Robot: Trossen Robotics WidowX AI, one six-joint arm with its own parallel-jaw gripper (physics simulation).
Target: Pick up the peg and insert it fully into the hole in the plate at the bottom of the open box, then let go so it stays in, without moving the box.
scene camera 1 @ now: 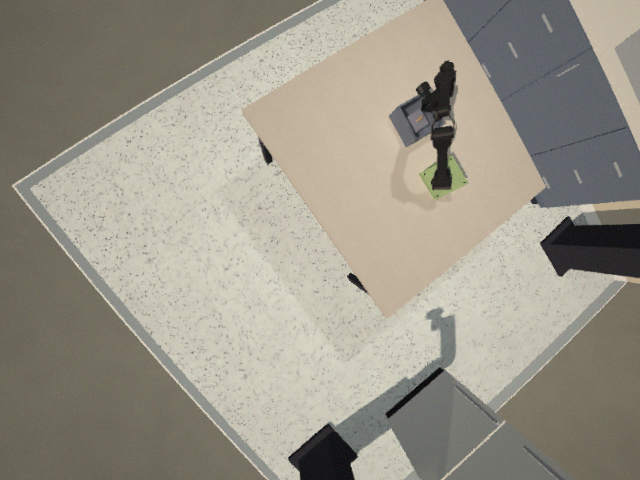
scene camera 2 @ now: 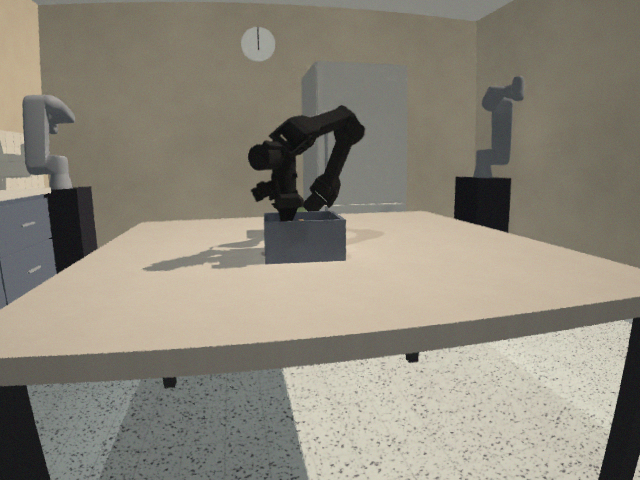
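Where they show: gripper, fingertip midpoint: [scene camera 1: 421, 110]; arm's base, origin of the base link: [scene camera 1: 442, 180] [scene camera 2: 306, 211].
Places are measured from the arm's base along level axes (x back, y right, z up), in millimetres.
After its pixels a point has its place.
The blue-grey open box [scene camera 1: 400, 126] {x -355, y -10, z -25 mm} [scene camera 2: 305, 240] {x -428, y 94, z -17 mm} stands upright on the table. Inside it, the lighter grey plate [scene camera 1: 414, 125] {x -315, y 49, z -12 mm} shows at the bottom in scene camera 1. The small orange peg [scene camera 1: 419, 118] {x -327, y 78, z 9 mm} shows over the plate in scene camera 1. In scene camera 2 an orange bit of the peg [scene camera 2: 300, 220] {x -328, y 86, z 16 mm} shows just above the near rim. Whether it is upright or seated in the hole I cannot tell. My gripper [scene camera 2: 287, 217] is shut and empty and points down into the box, at the left of the peg in scene camera 2. Its fingertips are hidden behind the near wall, and under the arm in scene camera 1.
The arm's base stands on a green board [scene camera 1: 429, 176] {x -53, y -28, z -31 mm} beside the box on the tan table [scene camera 1: 330, 144] {x -498, y -355, z -69 mm} [scene camera 2: 310, 304] {x -713, y 147, z -70 mm}. The box walls rise around the fingers. Blue cabinets [scene camera 1: 547, 93] [scene camera 2: 25, 248] stand along one table side.
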